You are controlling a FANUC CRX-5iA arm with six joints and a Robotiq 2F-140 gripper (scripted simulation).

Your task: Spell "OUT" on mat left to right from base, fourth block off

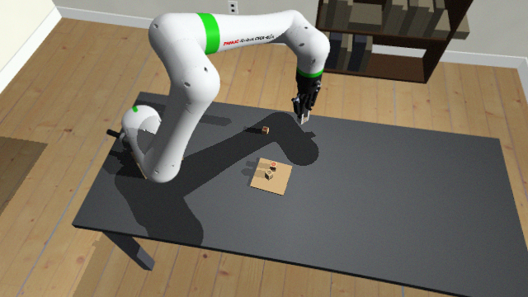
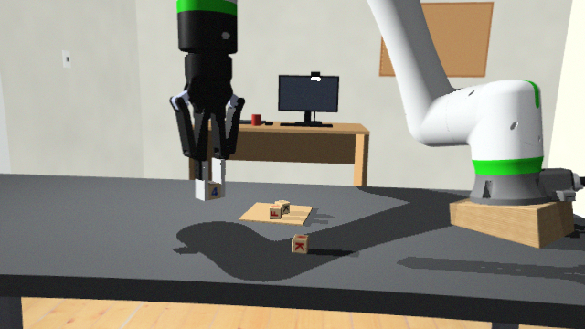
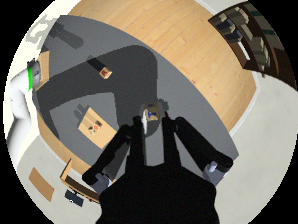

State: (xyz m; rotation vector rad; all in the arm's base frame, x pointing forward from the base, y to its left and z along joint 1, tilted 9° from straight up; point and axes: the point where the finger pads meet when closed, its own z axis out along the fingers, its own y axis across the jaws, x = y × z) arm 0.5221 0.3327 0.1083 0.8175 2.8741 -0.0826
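Right now the tan mat is 5 cm behind my hand, 25 cm to the right of it and 13 cm below it.
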